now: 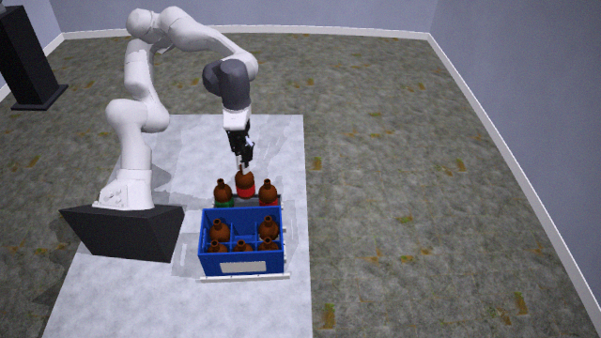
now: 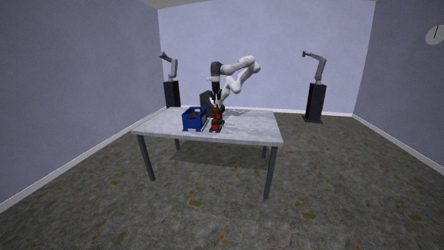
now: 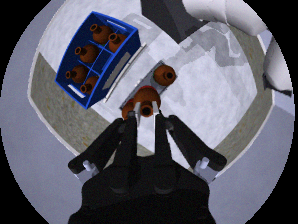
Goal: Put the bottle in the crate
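The bottle is 90 mm below my hand. From my hand the other things lie so: dark tray (240 mm below); crate (20 mm ahead, 230 mm to the right, 170 mm below).
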